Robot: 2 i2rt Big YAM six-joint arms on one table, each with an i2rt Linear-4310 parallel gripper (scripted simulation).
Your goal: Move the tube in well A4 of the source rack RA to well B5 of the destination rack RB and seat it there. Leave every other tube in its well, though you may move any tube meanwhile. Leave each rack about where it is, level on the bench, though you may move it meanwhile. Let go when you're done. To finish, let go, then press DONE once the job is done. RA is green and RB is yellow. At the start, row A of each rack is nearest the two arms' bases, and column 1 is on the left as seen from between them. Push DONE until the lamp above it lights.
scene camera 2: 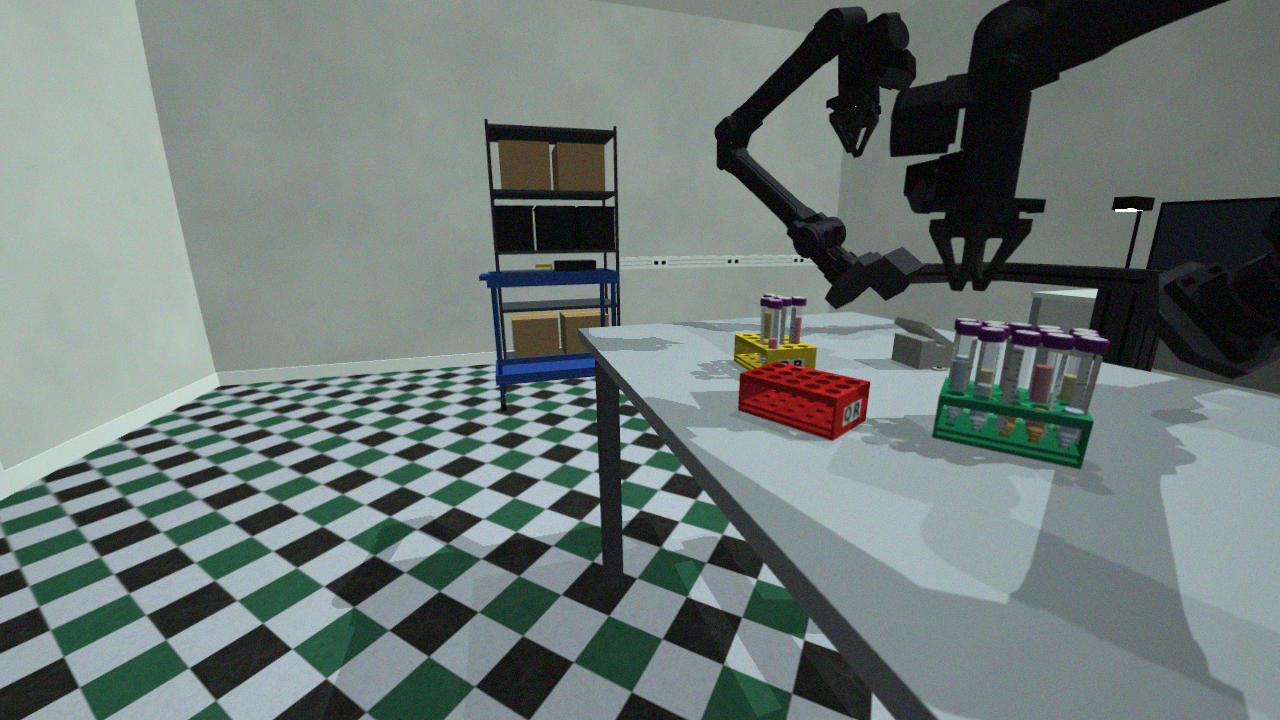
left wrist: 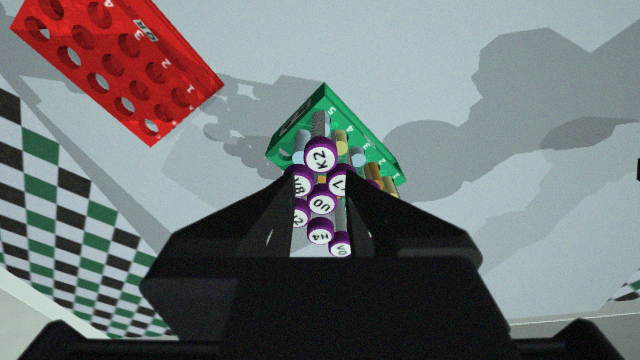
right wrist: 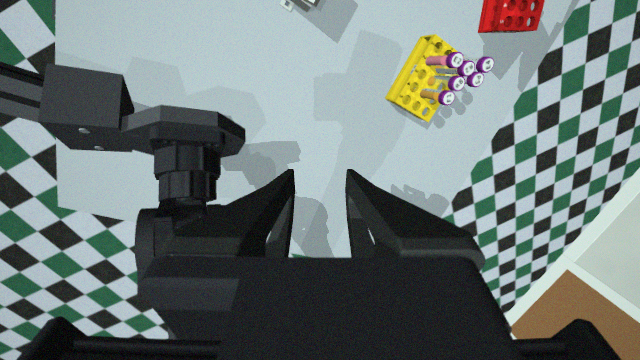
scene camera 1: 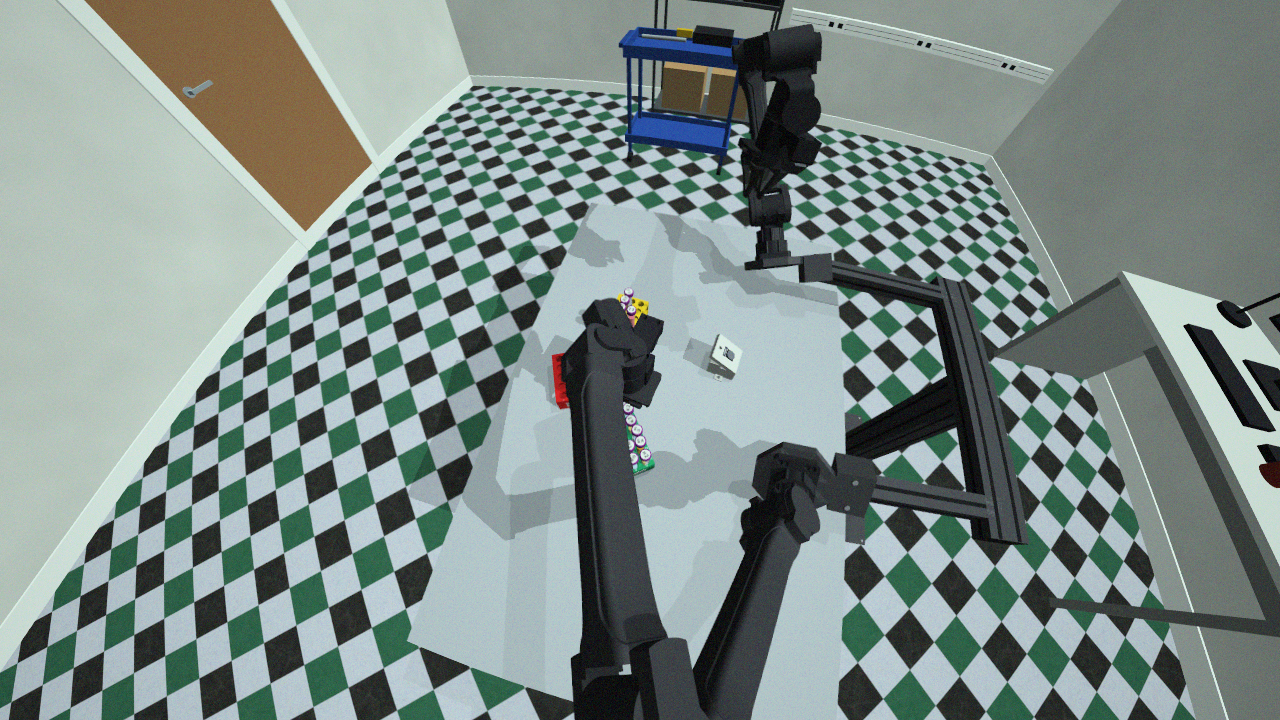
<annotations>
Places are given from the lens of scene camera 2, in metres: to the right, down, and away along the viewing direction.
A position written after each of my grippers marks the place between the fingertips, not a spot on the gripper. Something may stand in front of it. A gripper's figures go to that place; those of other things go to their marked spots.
my left gripper (scene camera 2: 967,290): 0.38, -0.08, 0.50
my right gripper (scene camera 2: 854,154): 0.41, -0.40, 0.85
</annotations>
